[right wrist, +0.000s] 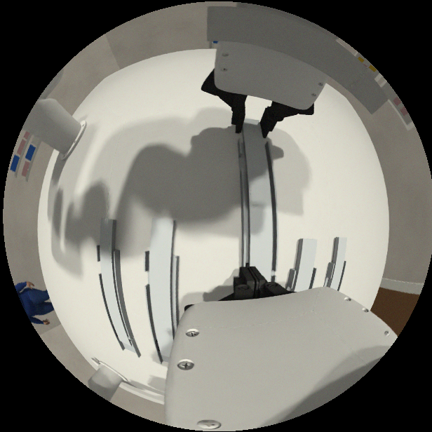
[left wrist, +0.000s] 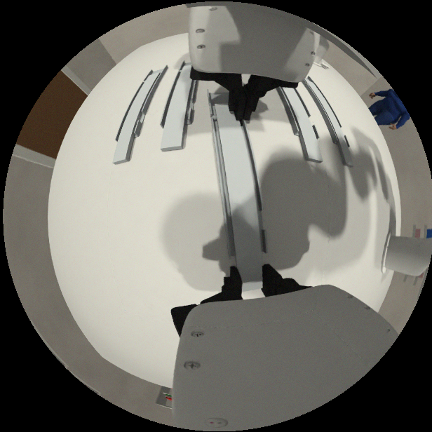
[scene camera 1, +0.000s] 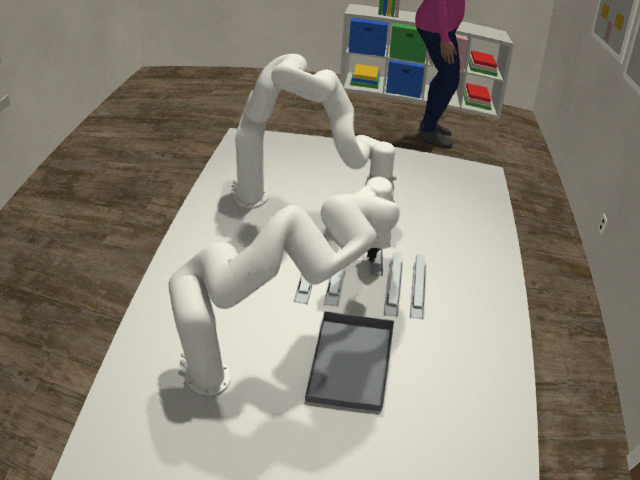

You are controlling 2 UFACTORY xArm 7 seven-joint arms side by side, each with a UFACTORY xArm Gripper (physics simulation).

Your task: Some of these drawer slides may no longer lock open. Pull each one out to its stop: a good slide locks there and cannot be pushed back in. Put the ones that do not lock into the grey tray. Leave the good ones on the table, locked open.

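Frame: origin at the left arm's base, x ahead, y left, z up, level; centimetres.
Where they show: right gripper, fingertip midpoint: point(scene camera 1: 371, 258); left arm's base, link origin: point(scene camera 1: 250, 197); right arm's base, link origin: point(scene camera 1: 208, 377).
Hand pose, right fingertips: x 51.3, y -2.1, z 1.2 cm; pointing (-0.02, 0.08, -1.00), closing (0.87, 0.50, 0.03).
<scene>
Each offset is from my right fingertips to the top centre of the thing. "spot": to the spot under its first point. Level surfaces: height alone.
The middle drawer slide point(left wrist: 242, 175) point(right wrist: 259, 185) lies flat; its inner bar sticks out slightly past the rails at one end. My left gripper point(left wrist: 248, 277) point(right wrist: 250, 128) is shut on that end of the bar; the right arm hides it in the scene view. My right gripper point(scene camera 1: 372, 254) point(left wrist: 240, 112) point(right wrist: 245, 278) is shut, fingertips together, over the slide's other end. Two slides lie to one side, one @(spot: dx +11.5, dy -5.9, dz -0.1 cm) point(scene camera 1: 393, 284) point(left wrist: 178, 115) point(right wrist: 306, 257) nearer and one @(spot: dx +18.2, dy -1.7, dz -0.1 cm) point(scene camera 1: 418, 285) point(left wrist: 135, 120) farther out. Two more slides @(dx -6.2, dy -9.3, dz -0.1 cm) point(scene camera 1: 334, 289) @(dx -13.6, dy -13.8, dz -0.1 cm) point(scene camera 1: 303, 288) lie opposite, partly hidden. The grey tray @(dx +16.9, dy -37.9, dz +1.8 cm) point(scene camera 1: 343, 404) holds no slides.
Both arms reach across the white table @(dz -1.2 cm) point(scene camera 1: 465, 361), the right arm crossing above the slides. The tray stands just below the slide row in the scene view. A person point(scene camera 1: 439, 67) stands beyond the table's far edge, before a shelf unit point(scene camera 1: 504, 80).
</scene>
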